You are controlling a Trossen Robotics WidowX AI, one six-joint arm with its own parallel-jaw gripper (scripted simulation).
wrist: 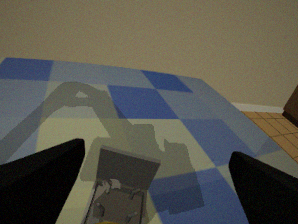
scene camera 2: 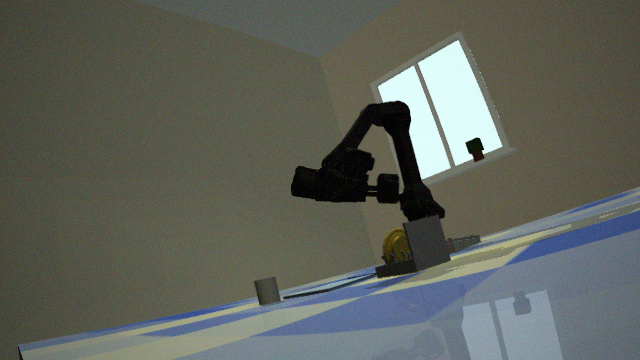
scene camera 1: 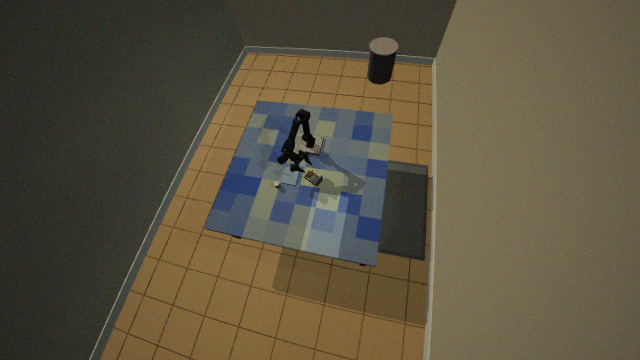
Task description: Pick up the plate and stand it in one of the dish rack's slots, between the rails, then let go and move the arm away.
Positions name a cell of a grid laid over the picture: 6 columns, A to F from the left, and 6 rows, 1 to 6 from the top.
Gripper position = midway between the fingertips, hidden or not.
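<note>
You'd find my gripper (scene camera 2: D4) open and holding nothing, and there's a dish rack (scene camera 2: E5) too. The wrist view also has my gripper, at (wrist: D5).
</note>
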